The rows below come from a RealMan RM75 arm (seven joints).
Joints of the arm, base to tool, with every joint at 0 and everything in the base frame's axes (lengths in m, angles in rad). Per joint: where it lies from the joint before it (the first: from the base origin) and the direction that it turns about. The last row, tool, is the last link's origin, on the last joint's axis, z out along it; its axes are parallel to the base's.
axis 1: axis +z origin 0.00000 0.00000 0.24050
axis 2: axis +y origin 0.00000 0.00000 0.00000
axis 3: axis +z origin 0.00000 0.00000 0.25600
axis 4: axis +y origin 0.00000 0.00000 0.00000
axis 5: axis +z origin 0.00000 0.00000 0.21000
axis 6: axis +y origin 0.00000 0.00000 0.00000
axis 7: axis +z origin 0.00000 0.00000 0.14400
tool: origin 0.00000 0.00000 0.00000
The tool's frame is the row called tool.
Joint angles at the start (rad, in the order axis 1, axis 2, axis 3, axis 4, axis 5, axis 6, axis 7):
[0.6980 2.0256 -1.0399 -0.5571 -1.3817 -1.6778 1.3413]
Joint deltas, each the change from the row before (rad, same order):
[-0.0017 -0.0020 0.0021 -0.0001 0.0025 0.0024 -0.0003]
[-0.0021 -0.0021 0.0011 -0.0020 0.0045 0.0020 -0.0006]
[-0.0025 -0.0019 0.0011 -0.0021 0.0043 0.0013 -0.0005]
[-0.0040 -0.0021 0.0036 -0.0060 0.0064 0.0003 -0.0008]
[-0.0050 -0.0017 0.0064 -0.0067 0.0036 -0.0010 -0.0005]
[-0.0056 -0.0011 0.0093 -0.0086 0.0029 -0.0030 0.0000]
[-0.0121 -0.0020 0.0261 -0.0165 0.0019 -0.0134 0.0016]
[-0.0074 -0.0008 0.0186 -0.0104 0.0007 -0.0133 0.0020]
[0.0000 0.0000 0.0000 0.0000 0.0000 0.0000 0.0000]
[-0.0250 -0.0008 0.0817 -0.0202 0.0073 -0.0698 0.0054]
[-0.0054 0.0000 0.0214 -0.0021 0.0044 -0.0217 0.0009]
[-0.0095 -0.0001 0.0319 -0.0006 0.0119 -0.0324 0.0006]
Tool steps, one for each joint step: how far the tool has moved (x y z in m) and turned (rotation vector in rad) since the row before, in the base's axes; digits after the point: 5 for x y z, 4 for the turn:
[0.00090 0.00070 0.00123 0.0053 0.0011 -0.0045]
[0.00058 0.00069 0.00158 0.0066 0.0021 -0.0027]
[0.00066 0.00049 0.00152 0.0060 0.0023 -0.0026]
[0.00052 0.00067 0.00275 0.0108 0.0051 -0.0014]
[0.00096 0.00041 0.00291 0.0109 0.0048 -0.0019]
[0.00087 0.00025 0.00341 0.0120 0.0065 -0.0009]
[0.00246 -0.00036 0.00771 0.0222 0.0159 -0.0012]
[0.00139 -0.00088 0.00513 0.0120 0.0122 0.0019]
[0.00000 0.00000 0.00000 0.0000 0.0000 0.0000]
[0.00656 -0.00636 0.01900 0.0365 0.0643 0.0095]
[0.00158 -0.00225 0.00481 0.0082 0.0200 0.0050]
[0.00300 -0.00369 0.00748 0.0147 0.0344 0.0053]

